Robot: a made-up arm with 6 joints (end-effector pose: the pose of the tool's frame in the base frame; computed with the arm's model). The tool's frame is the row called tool. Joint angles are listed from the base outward.
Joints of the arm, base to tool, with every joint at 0 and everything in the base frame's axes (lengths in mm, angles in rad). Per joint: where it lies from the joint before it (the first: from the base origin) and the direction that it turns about. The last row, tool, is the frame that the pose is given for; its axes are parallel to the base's.
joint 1: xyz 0 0 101 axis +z
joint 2: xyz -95 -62 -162 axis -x
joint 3: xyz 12 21 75 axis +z
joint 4: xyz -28 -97 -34 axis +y
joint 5: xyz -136 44 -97 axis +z
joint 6: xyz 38 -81 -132 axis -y
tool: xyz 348 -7 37
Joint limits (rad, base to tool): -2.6..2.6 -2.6..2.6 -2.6..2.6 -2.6..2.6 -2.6..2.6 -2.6..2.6
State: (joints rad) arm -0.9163 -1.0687 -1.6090 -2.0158 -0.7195 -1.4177
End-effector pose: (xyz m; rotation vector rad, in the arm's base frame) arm -0.5622 -0.0454 -0.4020 0.8649 -0.6513 -2.6123
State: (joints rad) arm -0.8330 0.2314 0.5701 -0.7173 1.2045 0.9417
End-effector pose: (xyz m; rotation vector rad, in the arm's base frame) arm -0.0970 0.1754 0.0282 -0.0536 -1.1614 1.1953
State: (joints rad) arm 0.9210 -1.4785 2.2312 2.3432 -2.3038 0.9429
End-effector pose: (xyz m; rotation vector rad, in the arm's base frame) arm 0.1361 -0.2611 0.2829 -0.1210 -1.9865 -0.0104
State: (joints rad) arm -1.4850 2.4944 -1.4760 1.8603 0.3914 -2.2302
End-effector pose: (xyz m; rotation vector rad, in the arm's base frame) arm -0.2076 0.2995 -0.6761 2.1882 0.6732 -2.1218
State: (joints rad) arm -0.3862 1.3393 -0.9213 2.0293 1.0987 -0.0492
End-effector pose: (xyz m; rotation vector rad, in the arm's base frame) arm -0.0211 0.0661 -0.4313 0.6819 0.7541 -0.8540
